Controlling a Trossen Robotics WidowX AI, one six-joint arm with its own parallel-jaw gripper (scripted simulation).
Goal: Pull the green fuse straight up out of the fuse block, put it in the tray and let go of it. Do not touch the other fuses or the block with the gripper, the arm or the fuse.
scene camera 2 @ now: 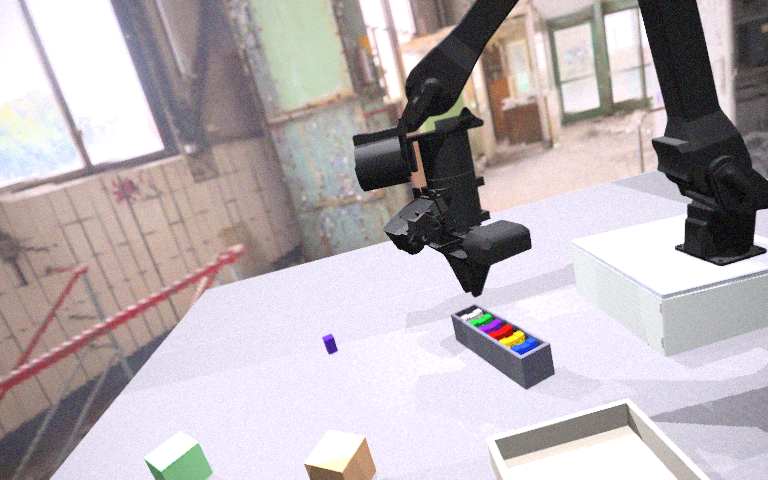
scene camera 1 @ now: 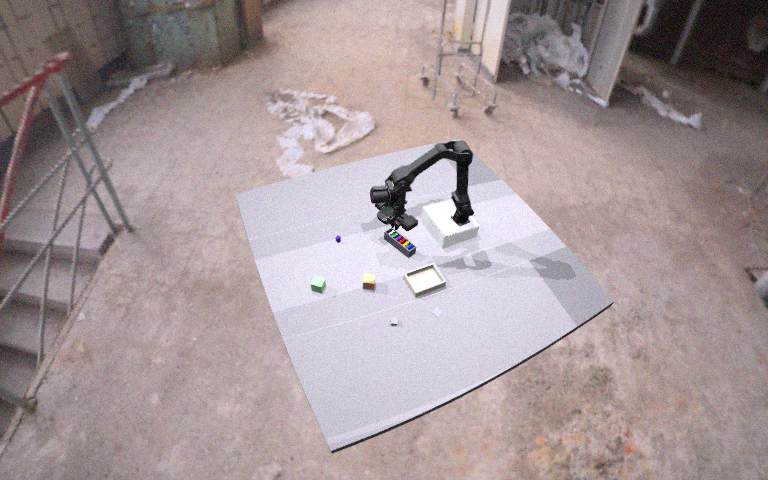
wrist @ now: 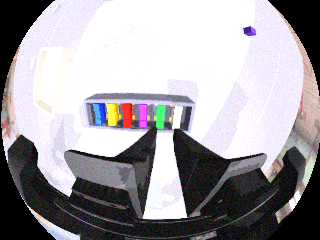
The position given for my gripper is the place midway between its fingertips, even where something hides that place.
I see my gripper [scene camera 2: 473,293] and a cream tray [scene camera 1: 425,279].
My gripper shows as well in scene camera 1 [scene camera 1: 394,228] and in the wrist view [wrist: 165,132].
